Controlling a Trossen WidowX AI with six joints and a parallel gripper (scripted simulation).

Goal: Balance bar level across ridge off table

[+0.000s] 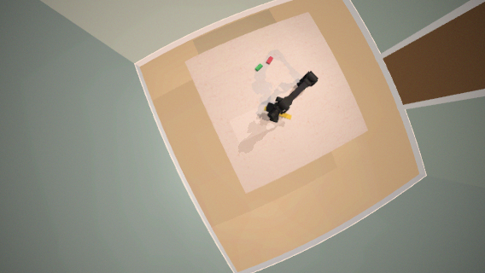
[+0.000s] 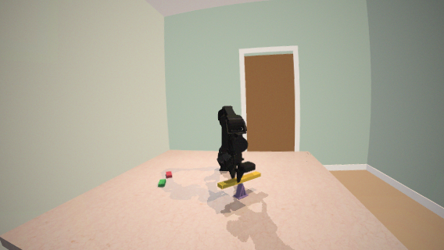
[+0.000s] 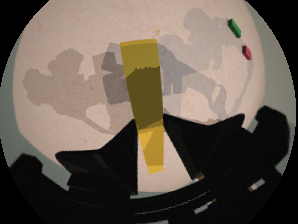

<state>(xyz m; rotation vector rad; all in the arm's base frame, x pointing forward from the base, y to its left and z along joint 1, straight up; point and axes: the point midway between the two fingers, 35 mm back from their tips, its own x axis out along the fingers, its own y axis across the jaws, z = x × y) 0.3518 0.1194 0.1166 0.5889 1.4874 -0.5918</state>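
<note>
My gripper tip is 20 mm to the right of the long yellow bar and 20 mm past it. Round my gripper tip: small green block (410 mm to the right, 70 mm below, 70 mm behind); then small red block (440 mm to the right, 190 mm behind, 70 mm below).
</note>
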